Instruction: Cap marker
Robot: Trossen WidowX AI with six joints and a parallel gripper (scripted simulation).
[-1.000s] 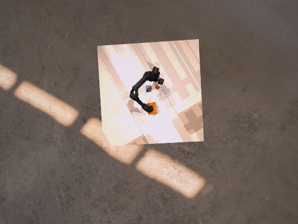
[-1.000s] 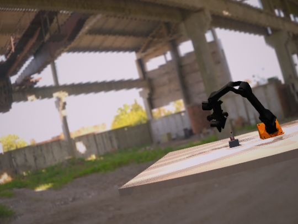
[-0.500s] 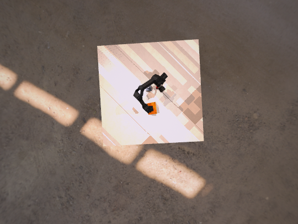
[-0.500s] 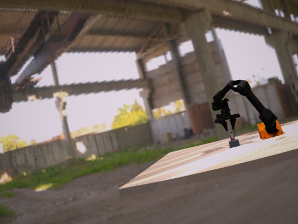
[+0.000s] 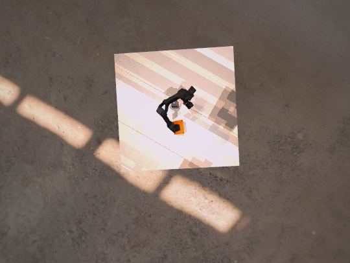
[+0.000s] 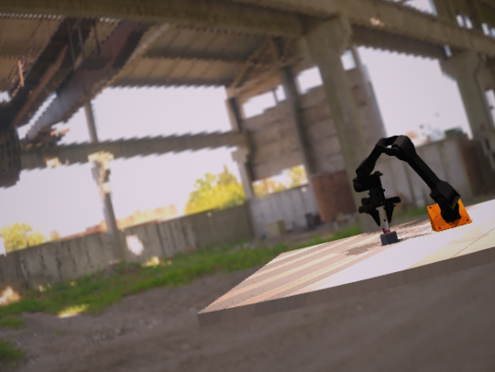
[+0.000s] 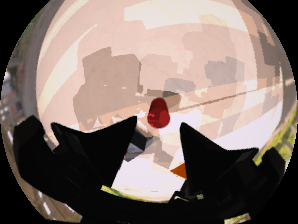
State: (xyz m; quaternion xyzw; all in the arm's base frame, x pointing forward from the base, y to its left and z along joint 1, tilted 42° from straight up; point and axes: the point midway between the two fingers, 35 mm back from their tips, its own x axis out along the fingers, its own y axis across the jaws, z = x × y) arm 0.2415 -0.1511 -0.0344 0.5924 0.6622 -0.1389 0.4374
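Right now my gripper tip is 4 cm above the red marker cap. The rest, counted from my gripper tip: holder block: 11 cm to the left, 5 cm below, 1 cm ahead.
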